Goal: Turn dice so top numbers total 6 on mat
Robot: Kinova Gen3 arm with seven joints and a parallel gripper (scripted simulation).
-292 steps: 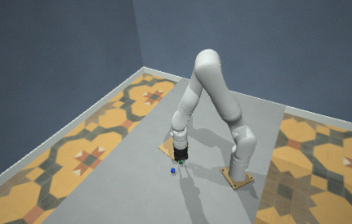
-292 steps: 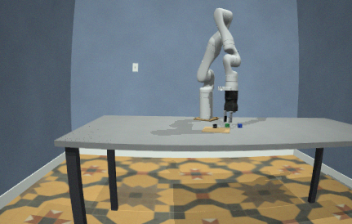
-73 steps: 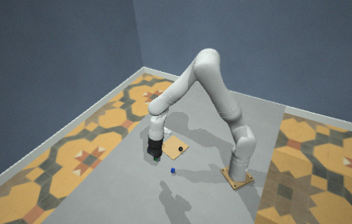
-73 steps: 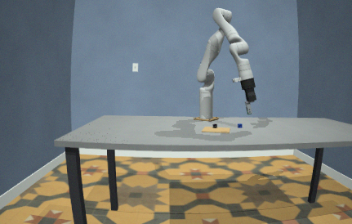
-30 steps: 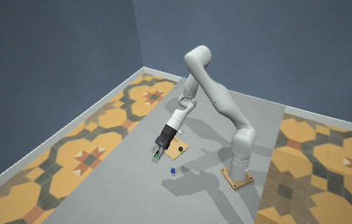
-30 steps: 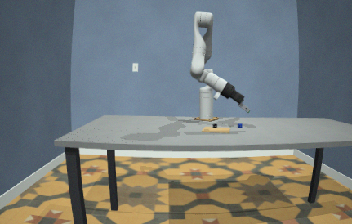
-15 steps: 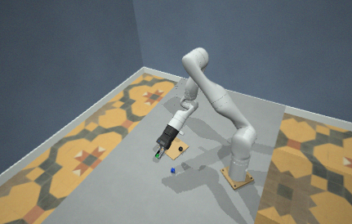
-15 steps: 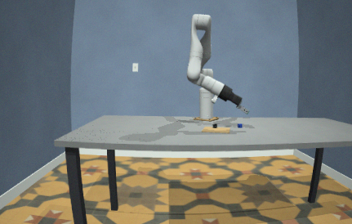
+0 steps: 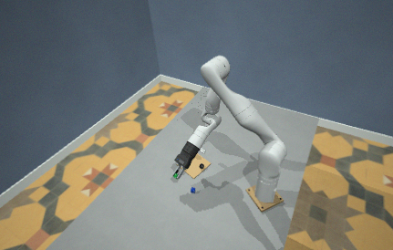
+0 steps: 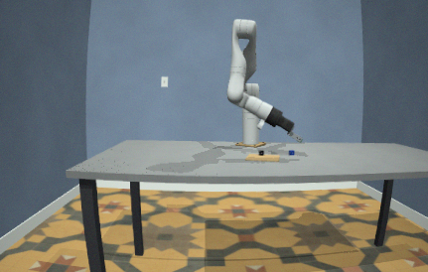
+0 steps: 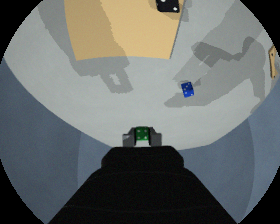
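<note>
The blue die is 90 mm behind my hand, 80 mm below it and 10 mm to the left of it. The rest, counted from my hand: black die: 150 mm to the right, 80 mm below, 70 mm behind; then green die: 10 mm to the left, 10 mm below; then tan mat: 150 mm to the right, 90 mm below, 20 mm behind.
</note>
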